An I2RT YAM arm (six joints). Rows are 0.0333 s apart.
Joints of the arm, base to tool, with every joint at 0 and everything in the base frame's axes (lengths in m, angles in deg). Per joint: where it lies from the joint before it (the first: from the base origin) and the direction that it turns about. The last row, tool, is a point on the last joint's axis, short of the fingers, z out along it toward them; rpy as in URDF.
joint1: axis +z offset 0 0 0.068
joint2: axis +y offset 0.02 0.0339 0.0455
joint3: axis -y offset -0.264 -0.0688 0
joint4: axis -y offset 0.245 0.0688 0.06
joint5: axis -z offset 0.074 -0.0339 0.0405
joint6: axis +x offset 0.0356 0 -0.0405
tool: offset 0 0 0 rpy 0 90 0
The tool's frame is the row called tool.
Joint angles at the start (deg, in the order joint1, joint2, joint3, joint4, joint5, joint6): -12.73, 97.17, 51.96, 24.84, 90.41, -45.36
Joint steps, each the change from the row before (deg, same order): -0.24, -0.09, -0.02, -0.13, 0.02, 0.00; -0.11, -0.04, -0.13, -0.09, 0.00, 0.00; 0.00, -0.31, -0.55, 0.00, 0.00, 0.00; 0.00, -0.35, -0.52, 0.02, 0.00, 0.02; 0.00, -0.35, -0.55, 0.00, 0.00, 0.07; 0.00, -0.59, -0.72, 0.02, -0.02, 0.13; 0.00, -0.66, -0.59, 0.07, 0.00, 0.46; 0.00, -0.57, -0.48, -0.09, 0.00, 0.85; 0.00, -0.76, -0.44, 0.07, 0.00, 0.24; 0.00, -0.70, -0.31, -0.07, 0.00, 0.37; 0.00, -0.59, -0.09, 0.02, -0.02, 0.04
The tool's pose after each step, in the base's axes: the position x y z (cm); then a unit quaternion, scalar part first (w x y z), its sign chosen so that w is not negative. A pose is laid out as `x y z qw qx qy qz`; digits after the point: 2 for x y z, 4 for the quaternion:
32.04 -11.03 21.84 0.0669 0.2275 0.6685 -0.7049
31.97 -11.08 21.79 0.0651 0.2271 0.6687 -0.7050
31.77 -11.04 21.69 0.0636 0.2257 0.6691 -0.7052
31.57 -10.99 21.62 0.0628 0.2249 0.6694 -0.7053
31.36 -10.94 21.54 0.0620 0.2241 0.6696 -0.7053
31.06 -10.87 21.51 0.0623 0.2241 0.6697 -0.7053
30.79 -10.81 21.58 0.0659 0.2277 0.6685 -0.7049
30.55 -10.75 21.63 0.0712 0.2326 0.6668 -0.7044
30.30 -10.70 21.82 0.0750 0.2363 0.6655 -0.7040
30.09 -10.65 22.02 0.0793 0.2403 0.6641 -0.7035
29.96 -10.62 22.29 0.0828 0.2435 0.6630 -0.7031

